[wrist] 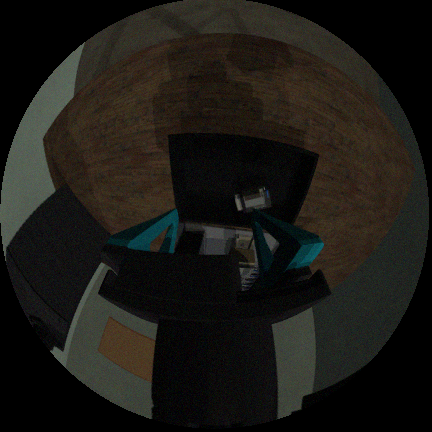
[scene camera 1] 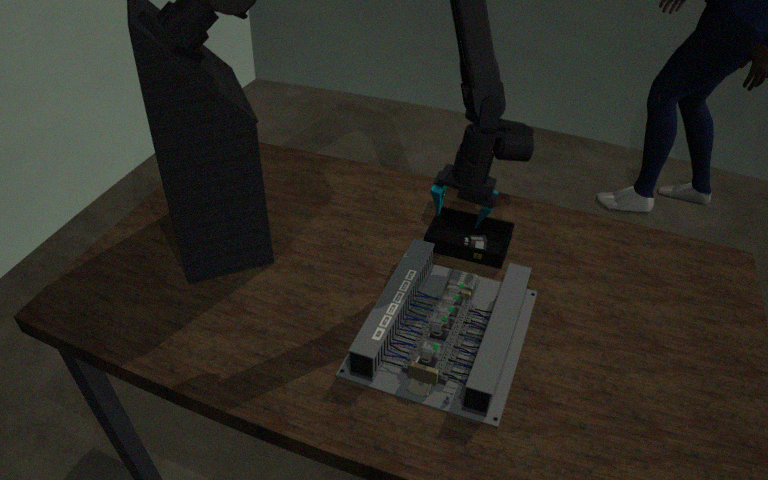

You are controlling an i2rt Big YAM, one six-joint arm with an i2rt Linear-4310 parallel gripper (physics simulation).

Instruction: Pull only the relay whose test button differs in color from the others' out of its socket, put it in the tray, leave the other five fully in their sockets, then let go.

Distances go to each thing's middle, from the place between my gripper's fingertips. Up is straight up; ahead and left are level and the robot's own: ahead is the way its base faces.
I see the grey panel [scene camera 1: 390,379] 22 cm to the right of my hand, 9 cm ahead of it and 6 cm below it.
